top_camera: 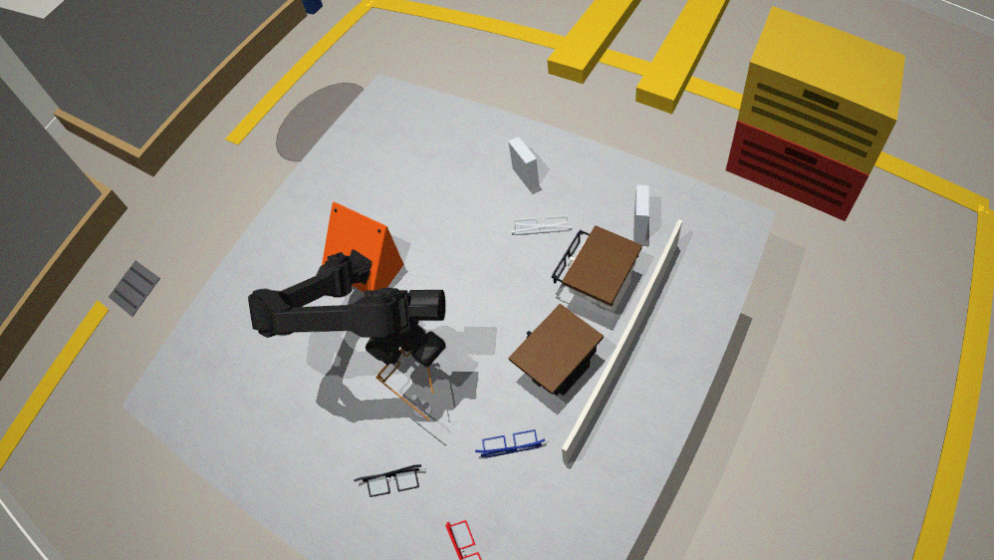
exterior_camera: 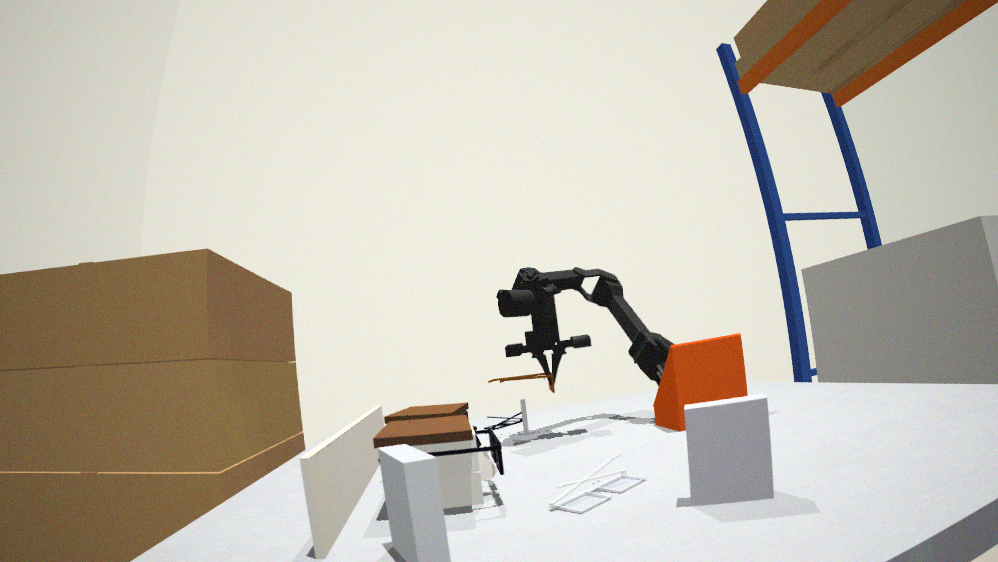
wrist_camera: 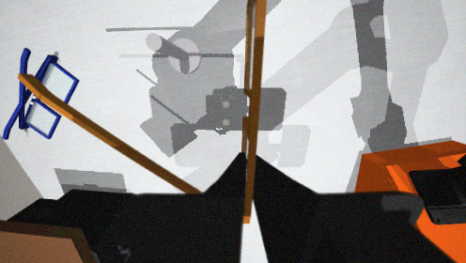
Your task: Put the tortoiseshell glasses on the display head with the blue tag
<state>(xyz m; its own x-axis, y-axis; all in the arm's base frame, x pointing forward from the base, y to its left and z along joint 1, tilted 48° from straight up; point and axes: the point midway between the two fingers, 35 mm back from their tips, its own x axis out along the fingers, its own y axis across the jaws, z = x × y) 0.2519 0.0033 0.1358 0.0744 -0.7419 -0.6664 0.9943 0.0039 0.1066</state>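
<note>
My gripper tip is now 90 mm above the small white peg, 80 mm to the left of it and 60 mm short of it. Also, from my gripper tip: cream wall panel: 360 mm ahead, 280 mm to the left, 60 mm below.
</note>
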